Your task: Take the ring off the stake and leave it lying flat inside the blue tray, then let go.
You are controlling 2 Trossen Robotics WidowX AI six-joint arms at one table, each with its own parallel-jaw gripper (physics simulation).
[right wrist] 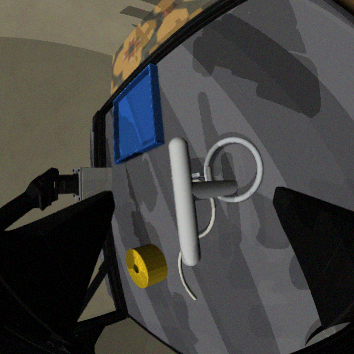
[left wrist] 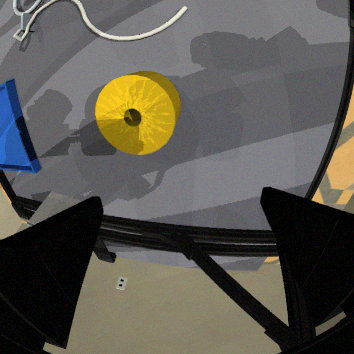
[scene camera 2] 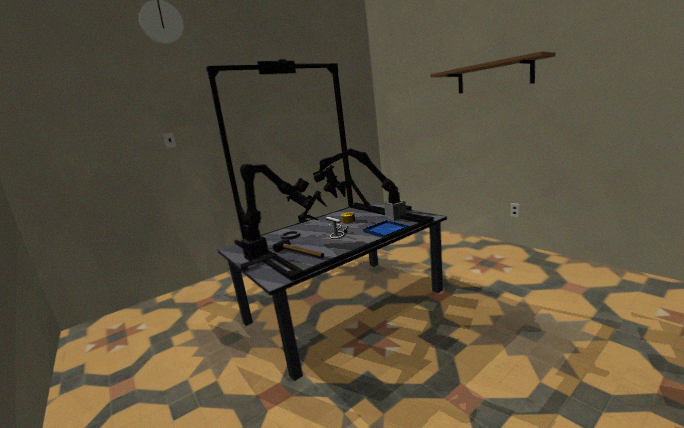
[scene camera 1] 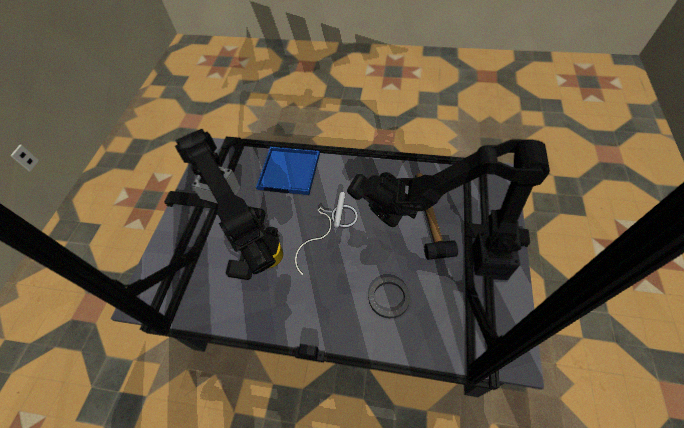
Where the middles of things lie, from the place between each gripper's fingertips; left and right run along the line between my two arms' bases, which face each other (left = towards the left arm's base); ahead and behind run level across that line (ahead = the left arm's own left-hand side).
Right now my left hand is 70 mm short of the yellow spool (left wrist: 136, 113) and 130 mm above it. From my left hand the other things lie so: hammer (scene camera 1: 439, 249) (350 mm ahead, 470 mm to the right, 130 mm below); then blue tray (scene camera 1: 286, 170) (400 mm ahead, 70 mm to the left, 150 mm below); then stake (right wrist: 186, 191) (240 mm ahead, 180 mm to the right, 130 mm below).
Right now the stake is 130 mm below my right hand, 70 mm to the left of it and 20 mm behind it. From my right hand the other things lie so: hammer 220 mm to the right, 130 mm below, 100 mm ahead; then yellow spool 250 mm to the left, 190 mm behind, 130 mm below; then blue tray 320 mm to the left, 150 mm ahead, 140 mm below.
